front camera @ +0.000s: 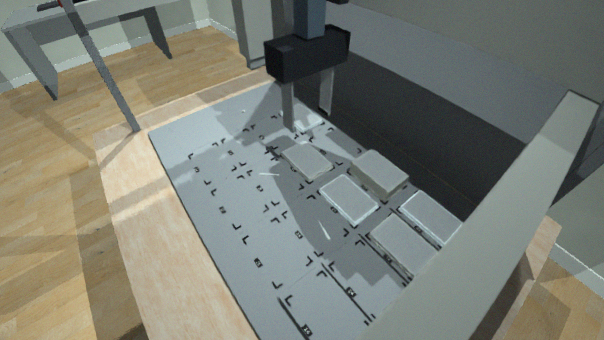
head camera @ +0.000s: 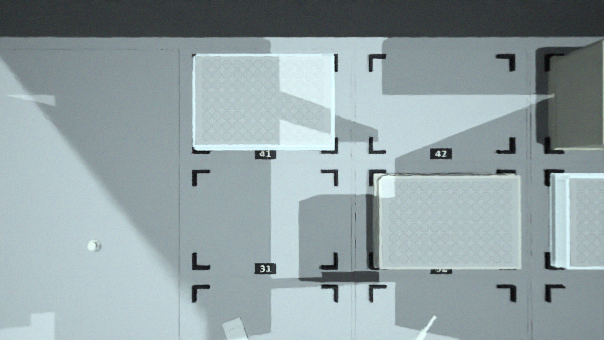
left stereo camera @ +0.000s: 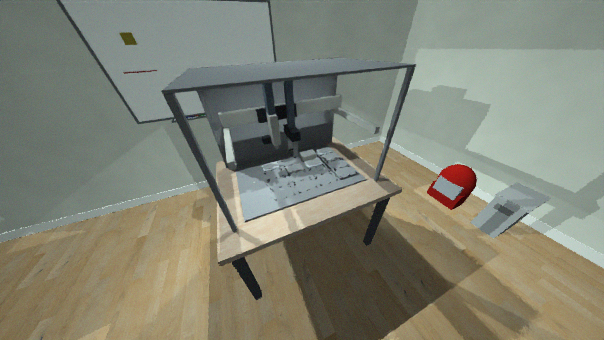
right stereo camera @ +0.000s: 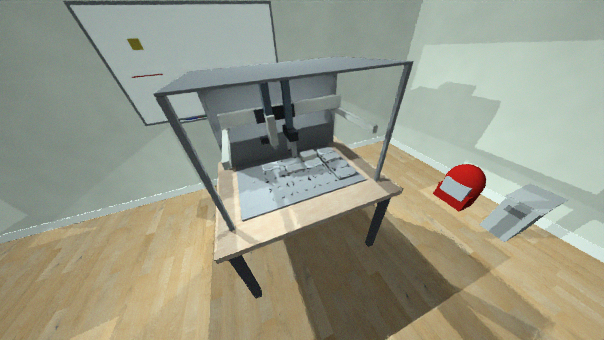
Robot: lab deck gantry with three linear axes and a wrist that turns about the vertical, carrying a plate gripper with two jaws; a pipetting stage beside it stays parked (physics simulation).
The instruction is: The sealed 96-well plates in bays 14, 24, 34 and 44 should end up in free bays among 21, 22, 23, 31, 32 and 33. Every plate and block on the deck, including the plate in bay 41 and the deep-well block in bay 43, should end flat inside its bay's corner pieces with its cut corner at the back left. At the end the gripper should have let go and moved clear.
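Seen in the pictures: gripper, between the fingertips: (front camera: 307, 119) (left stereo camera: 293, 153) (right stereo camera: 292, 153); robot's base, origin of its link: (front camera: 189, 156) (left stereo camera: 275, 200) (right stereo camera: 273, 200).
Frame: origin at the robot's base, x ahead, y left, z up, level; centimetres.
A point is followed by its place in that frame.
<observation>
My gripper (front camera: 307, 120) @[z 14.5, x 22.8, y 25.7 cm] (left stereo camera: 294, 154) @[z 14.5, x 22.8, y 25.7 cm] (right stereo camera: 294, 154) @[z 14.5, x 22.8, y 25.7 cm] is open, its jaws wide apart and empty, above the back-left deck; it does not show in the head view. A white plate (front camera: 303, 118) @[z 1.4, x 8.2, y 36.0 cm] (head camera: 262, 100) @[z 1.4, x 6.3, y 36.4 cm] lies in bay 41. A beige plate (front camera: 307, 159) @[z 1.4, x 23.3, y 25.5 cm] (head camera: 450, 220) @[z 1.4, x 22.8, y 25.9 cm] sits in bay 32, looking level within its corner pieces. A white plate (front camera: 349, 198) @[z 1.4, x 39.7, y 25.5 cm] (head camera: 590, 220) @[z 1.4, x 35.1, y 25.9 cm] sits in bay 33, cut off by the head view's edge. The deep-well block (front camera: 379, 169) @[z 4.2, x 39.3, y 36.1 cm] (head camera: 577, 100) @[z 2.4, x 32.9, y 36.1 cm] stands in bay 43. Plates remain in bay 44 (front camera: 431, 216) @[z 2.9, x 55.8, y 35.9 cm] and bay 34 (front camera: 403, 243) @[z 2.9, x 55.7, y 25.5 cm]. Cut corners are too indistinct to tell.
The pipetting stage (left stereo camera: 273, 130) (right stereo camera: 271, 130) hangs left of the gripper. The pale gantry beam (front camera: 525, 170) @[z 40.0, x 61.4, y 13.1 cm] hides the deck's near right part in the front view. Thin light pieces (head camera: 426, 328) (front camera: 325, 230) and a small round piece (head camera: 94, 245) @[z 0.4, x -9.2, y 23.4 cm] show on the deck.
</observation>
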